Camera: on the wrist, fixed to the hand. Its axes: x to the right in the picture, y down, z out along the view.
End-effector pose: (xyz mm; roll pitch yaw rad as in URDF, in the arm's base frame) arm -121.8 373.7 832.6 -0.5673 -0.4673 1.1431
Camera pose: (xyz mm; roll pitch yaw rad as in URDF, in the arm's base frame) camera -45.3 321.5 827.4 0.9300 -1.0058 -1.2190
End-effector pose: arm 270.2 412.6 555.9 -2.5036 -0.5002 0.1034
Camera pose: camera 212.0 441.7 622.1 2.6806 -0.0376 1.6486
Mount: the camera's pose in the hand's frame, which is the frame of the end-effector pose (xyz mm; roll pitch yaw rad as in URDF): -16.4 -78.3 -47.0 0.0096 -0.6167 -1.5212
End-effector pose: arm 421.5 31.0 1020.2 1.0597 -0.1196 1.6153
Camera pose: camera 419.0 25.5 927.6 0.1892 0.4333 0.1452
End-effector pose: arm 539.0 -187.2 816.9 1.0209 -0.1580 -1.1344
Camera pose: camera 537.5 -185.9 724.1 0.2264 0.3911 -2.5950
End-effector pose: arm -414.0 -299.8 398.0 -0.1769 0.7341 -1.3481
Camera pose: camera -504.7 -285.5 384.9 -0.8869 -0.5260 -2.2918
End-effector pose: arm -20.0 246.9 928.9 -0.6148 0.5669 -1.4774
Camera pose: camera -111.6 248.6 943.4 -1.0746 -0.8840 -2.0285
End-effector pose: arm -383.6 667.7 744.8 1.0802 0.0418 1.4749
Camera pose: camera -390.1 648.0 654.4 0.0118 0.4640 -0.0716
